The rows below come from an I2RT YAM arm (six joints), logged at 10 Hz.
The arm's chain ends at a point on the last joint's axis. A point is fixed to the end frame.
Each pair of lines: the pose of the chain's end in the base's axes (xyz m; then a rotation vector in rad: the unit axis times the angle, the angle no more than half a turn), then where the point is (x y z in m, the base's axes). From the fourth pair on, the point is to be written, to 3 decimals.
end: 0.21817, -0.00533, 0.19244, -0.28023, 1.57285, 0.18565
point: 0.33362 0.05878 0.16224
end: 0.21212, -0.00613, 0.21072, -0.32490, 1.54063, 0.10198
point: 0.33023 0.05316 0.18096
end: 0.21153, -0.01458, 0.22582, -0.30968, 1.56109, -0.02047
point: 0.33428 0.03177 0.19214
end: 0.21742, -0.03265, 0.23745, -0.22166, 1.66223, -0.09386
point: 0.341 0.000 0.193
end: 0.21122, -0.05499, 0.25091, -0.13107, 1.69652, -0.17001
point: 0.337 -0.036 0.204
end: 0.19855, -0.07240, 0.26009, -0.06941, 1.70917, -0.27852
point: 0.325 -0.068 0.212
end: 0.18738, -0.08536, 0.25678, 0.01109, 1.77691, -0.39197
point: 0.310 -0.098 0.201
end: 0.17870, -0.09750, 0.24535, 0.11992, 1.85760, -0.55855
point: 0.292 -0.133 0.180
